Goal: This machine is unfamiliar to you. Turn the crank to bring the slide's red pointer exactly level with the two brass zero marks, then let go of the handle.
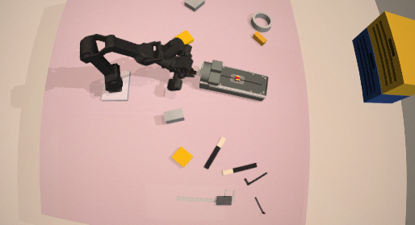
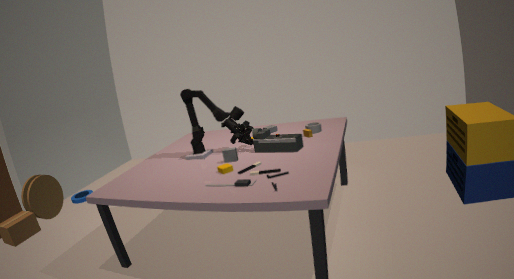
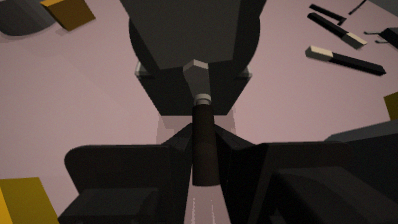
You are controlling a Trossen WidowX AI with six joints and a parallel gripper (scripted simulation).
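My gripper tip is now 2 cm past the dark crank handle and 2 cm below it. Also, from my gripper tip: orange block 30 cm ahead, 17 cm to the left, 2 cm below; red pointer 16 cm ahead, 4 cm to the right, 5 cm above.
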